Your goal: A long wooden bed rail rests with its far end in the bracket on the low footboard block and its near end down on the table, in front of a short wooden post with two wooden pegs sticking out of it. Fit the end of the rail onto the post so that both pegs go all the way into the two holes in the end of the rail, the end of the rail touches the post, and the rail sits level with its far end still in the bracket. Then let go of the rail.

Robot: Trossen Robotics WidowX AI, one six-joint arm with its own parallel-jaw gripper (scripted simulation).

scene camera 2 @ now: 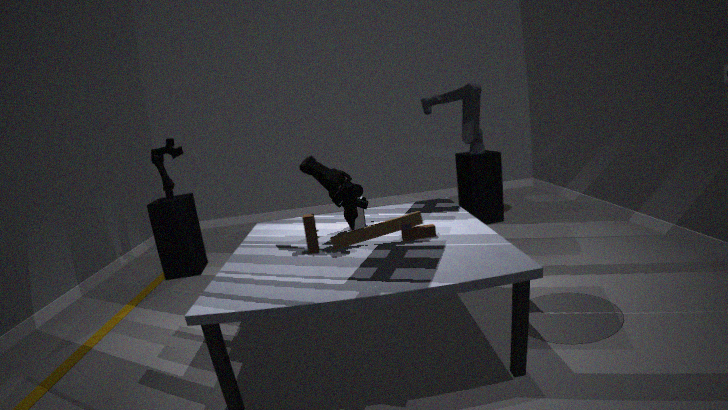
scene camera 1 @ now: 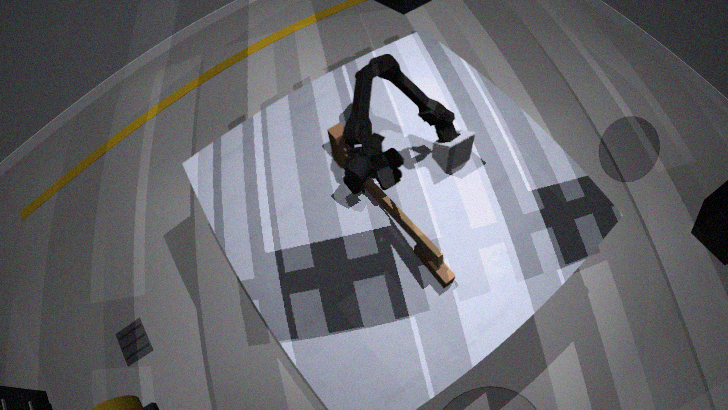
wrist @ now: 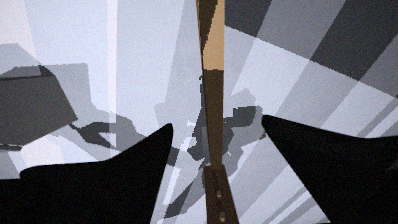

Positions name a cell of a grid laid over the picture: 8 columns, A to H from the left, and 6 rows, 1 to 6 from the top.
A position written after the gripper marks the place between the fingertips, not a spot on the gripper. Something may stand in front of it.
Note:
The gripper (scene camera 1: E3) is open, holding nothing. Also in view: a wooden bed rail (scene camera 1: E4).
The wooden bed rail also shows in scene camera 2 (scene camera 2: E4). The gripper also shows in the wrist view (wrist: E4).

